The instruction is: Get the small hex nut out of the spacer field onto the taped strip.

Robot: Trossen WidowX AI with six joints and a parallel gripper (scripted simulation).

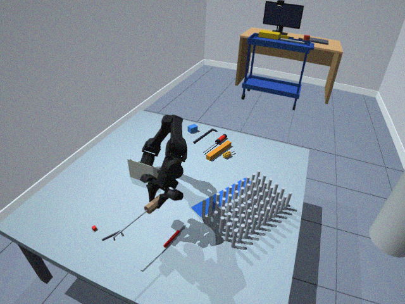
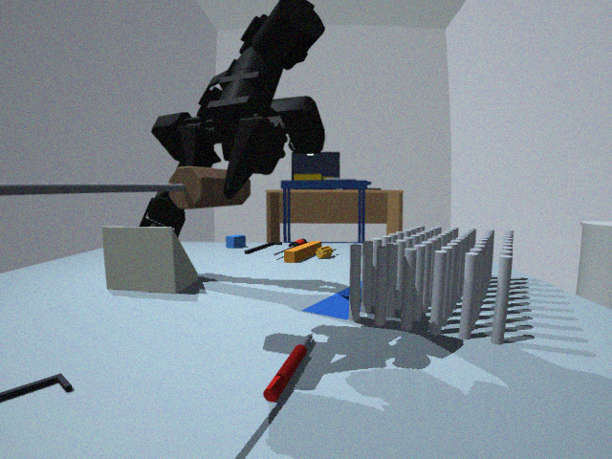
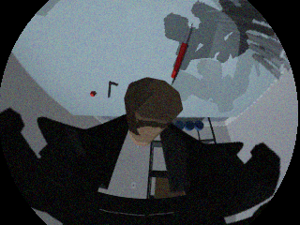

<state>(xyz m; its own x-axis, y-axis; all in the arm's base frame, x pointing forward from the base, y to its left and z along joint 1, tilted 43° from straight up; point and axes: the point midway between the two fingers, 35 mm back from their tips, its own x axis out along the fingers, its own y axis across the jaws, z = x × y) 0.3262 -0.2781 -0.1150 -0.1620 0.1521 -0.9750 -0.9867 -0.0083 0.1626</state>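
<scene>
Right now my gripper tip is 100 mm to the left of the pick tool and 10 mm past it. Also, from my gripper tip: red cube (250 mm behind, 170 mm below, 140 mm to the right); then red-handled screwdriver (170 mm below, 70 mm ahead, 60 mm to the left); then small L-shaped key (180 mm below, 150 mm behind, 100 mm to the right).
</scene>
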